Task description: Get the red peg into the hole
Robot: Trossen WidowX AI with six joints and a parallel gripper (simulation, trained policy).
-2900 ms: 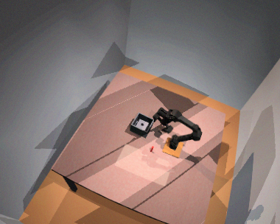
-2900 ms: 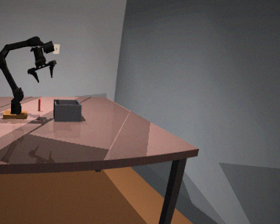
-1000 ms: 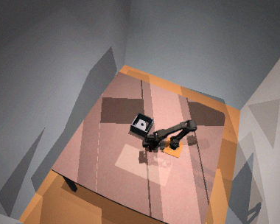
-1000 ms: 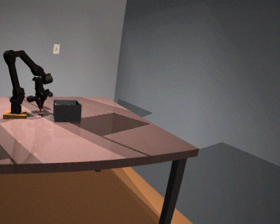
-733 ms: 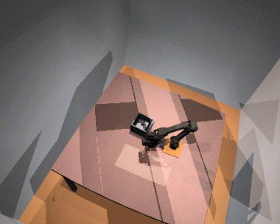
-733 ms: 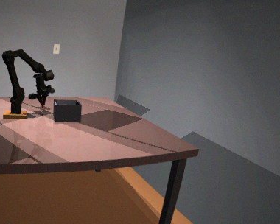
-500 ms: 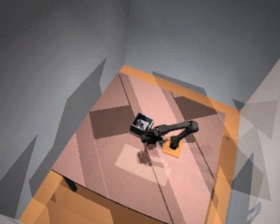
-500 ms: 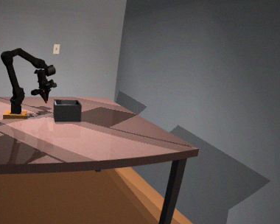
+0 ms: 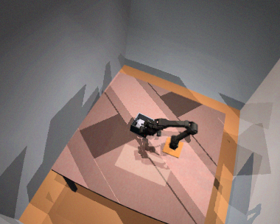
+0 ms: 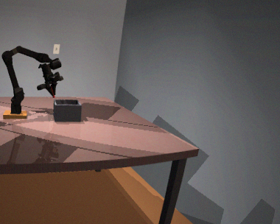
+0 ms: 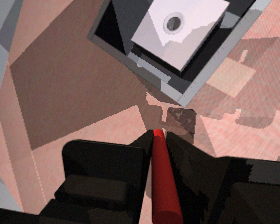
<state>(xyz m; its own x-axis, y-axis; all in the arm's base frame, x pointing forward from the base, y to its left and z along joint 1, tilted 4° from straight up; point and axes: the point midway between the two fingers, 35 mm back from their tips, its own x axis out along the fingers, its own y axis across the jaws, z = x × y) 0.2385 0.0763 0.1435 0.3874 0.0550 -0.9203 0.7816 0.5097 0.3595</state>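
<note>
Right now the plate is 80 mm ahead of my gripper tip, 110 mm to the right of it and 70 mm below it. Also, from my gripper tip: dark grey box 80 mm ahead, 110 mm to the right, 90 mm below; then red peg 10 mm behind, 10 mm to the left, 20 mm above.
</note>
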